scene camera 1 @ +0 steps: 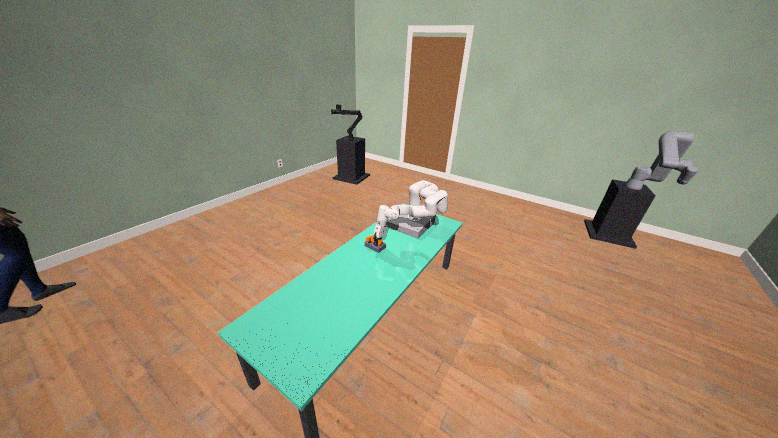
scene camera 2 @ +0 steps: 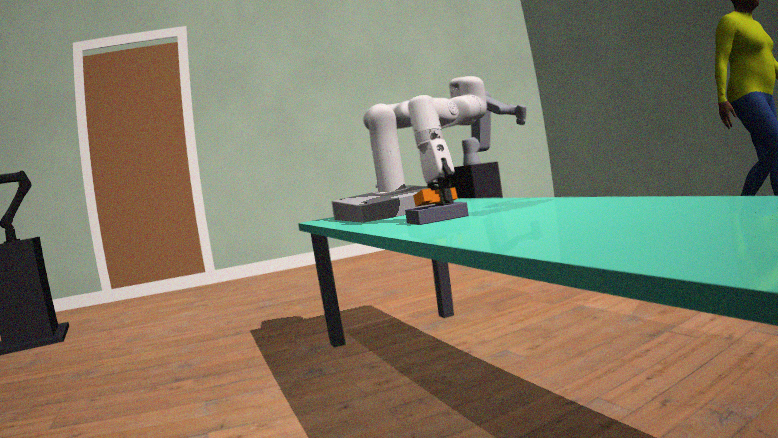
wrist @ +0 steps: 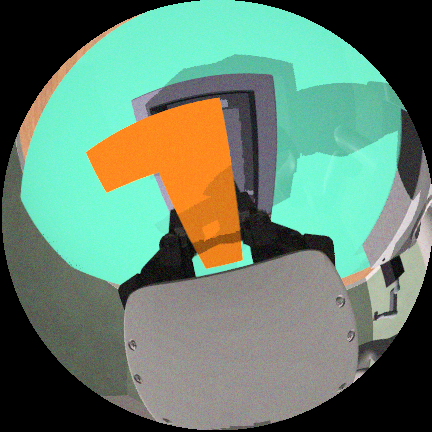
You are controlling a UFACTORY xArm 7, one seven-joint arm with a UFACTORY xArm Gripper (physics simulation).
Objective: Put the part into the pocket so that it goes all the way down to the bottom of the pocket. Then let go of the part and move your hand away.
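Where they show: gripper, fingertip midpoint: (scene camera 1: 377, 244) (wrist: 207, 198); arm's base, link origin: (scene camera 2: 392, 192).
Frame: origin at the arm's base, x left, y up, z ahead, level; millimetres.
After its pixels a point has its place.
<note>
The part is an orange L-shaped block (scene camera 1: 370, 239) {x -189, y -2, z 459 mm} (scene camera 2: 425, 196) {x -214, y -2, z 475 mm} (wrist: 185, 145) {x -194, y 6, z 431 mm}. The pocket is a dark recess in a grey-purple block (scene camera 1: 375, 248) {x -131, y -43, z 492 mm} (scene camera 2: 438, 213) {x -184, y -49, z 479 mm} (wrist: 267, 150) {x -166, y -33, z 397 mm} on the table. My gripper (scene camera 1: 376, 239) {x -138, y -37, z 451 mm} (scene camera 2: 446, 194) {x -138, y -37, z 451 mm} (wrist: 207, 198) {x -138, y -37, z 451 mm} is shut on the long leg of the part and holds it over the pocket block. In the wrist view the short leg sticks out past the block's left wall, and a strip of the recess shows to the right of the part. In scene camera 2 the part sits above the block's top rim. The part and fingers hide the rest of the recess.
The green table (scene camera 1: 304, 304) {x -272, y -69, z 1127 mm} (scene camera 2: 626, 233) {x -292, y -69, z 1087 mm} (wrist: 330, 195) {x -79, y -69, z 321 mm} bears the block near the arm's grey base (scene camera 1: 412, 226) {x 27, y -5, z 134 mm} (scene camera 2: 363, 208) {x -202, y -27, z 136 mm}. Two other arms stand on black pedestals (scene camera 1: 351, 157) (scene camera 1: 622, 212) on the floor. A person (scene camera 2: 751, 59) shows at the right in scene camera 2.
</note>
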